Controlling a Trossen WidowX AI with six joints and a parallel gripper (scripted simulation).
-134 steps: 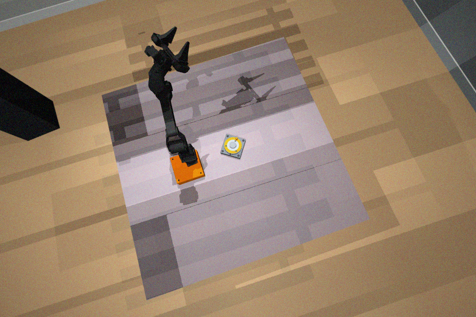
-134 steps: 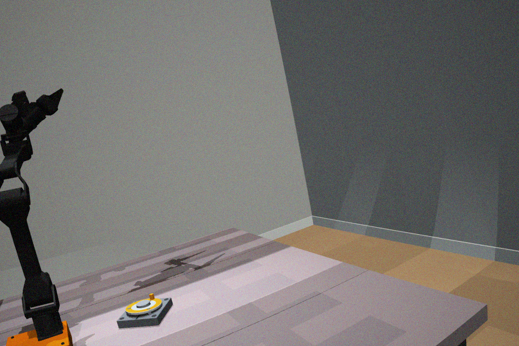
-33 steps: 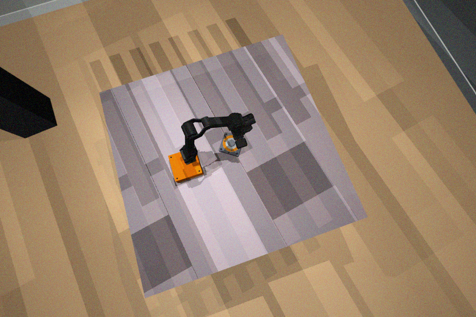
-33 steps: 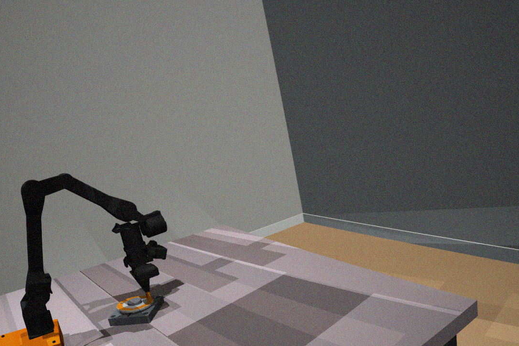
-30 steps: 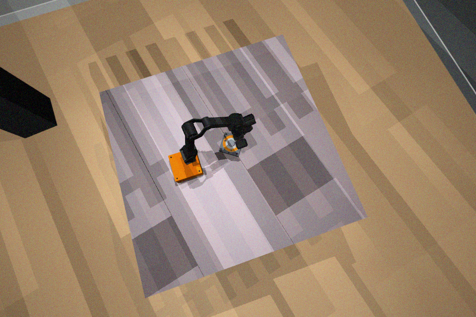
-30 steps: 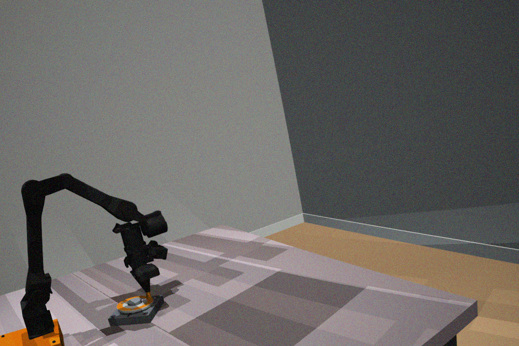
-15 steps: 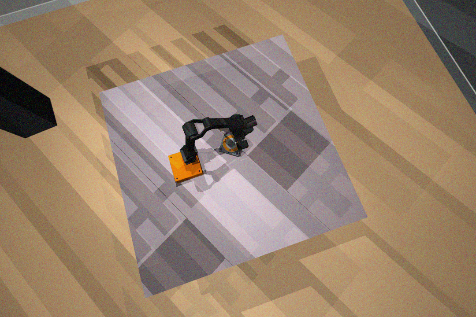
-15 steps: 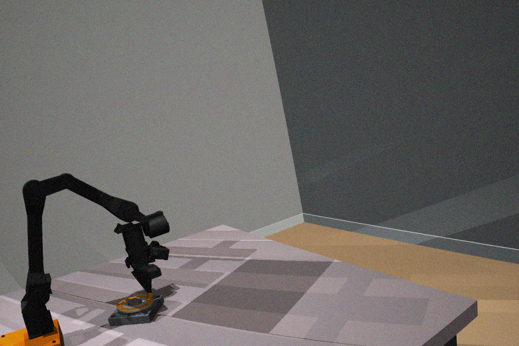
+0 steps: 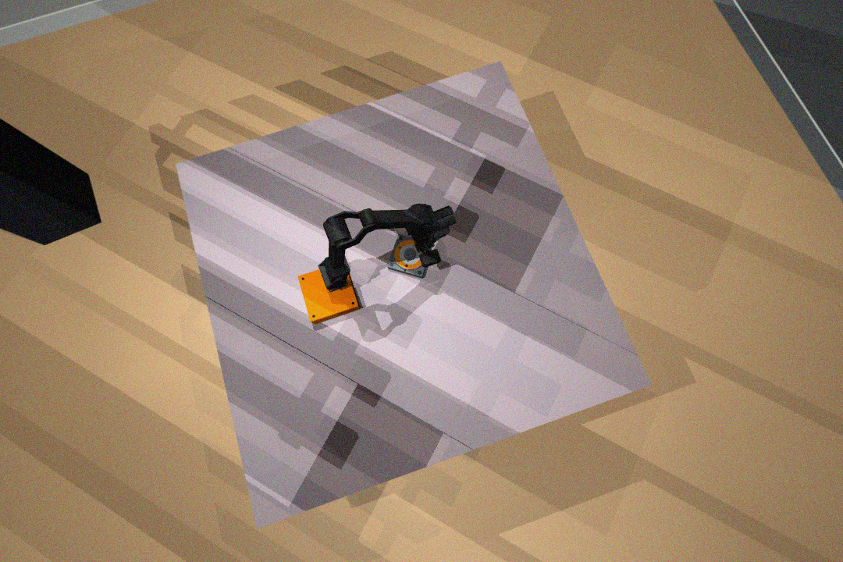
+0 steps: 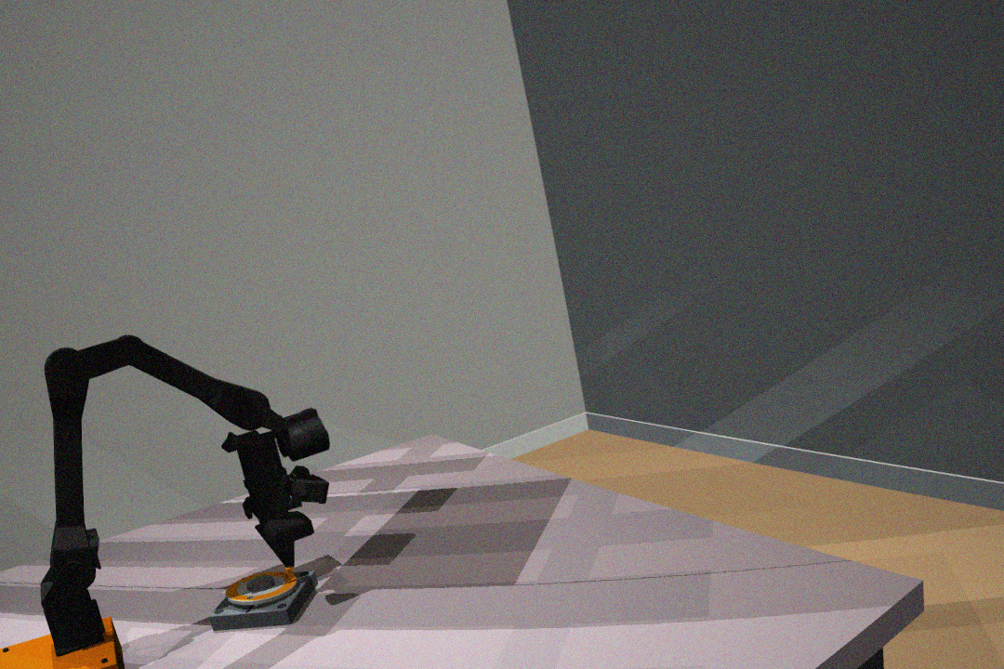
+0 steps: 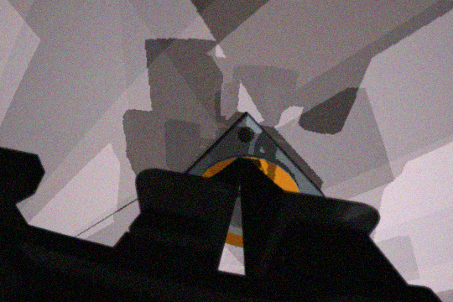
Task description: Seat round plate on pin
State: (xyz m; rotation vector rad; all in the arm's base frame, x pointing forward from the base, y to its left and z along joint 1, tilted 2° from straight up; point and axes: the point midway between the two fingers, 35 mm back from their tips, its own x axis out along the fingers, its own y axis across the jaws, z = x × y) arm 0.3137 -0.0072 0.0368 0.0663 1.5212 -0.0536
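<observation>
My gripper tip is now 5 cm past the square base, 1 cm to the left of it and 2 cm above it. From my gripper tip the other things lie so: round plate: 3 cm behind, 1 cm to the right, 1 cm below.
</observation>
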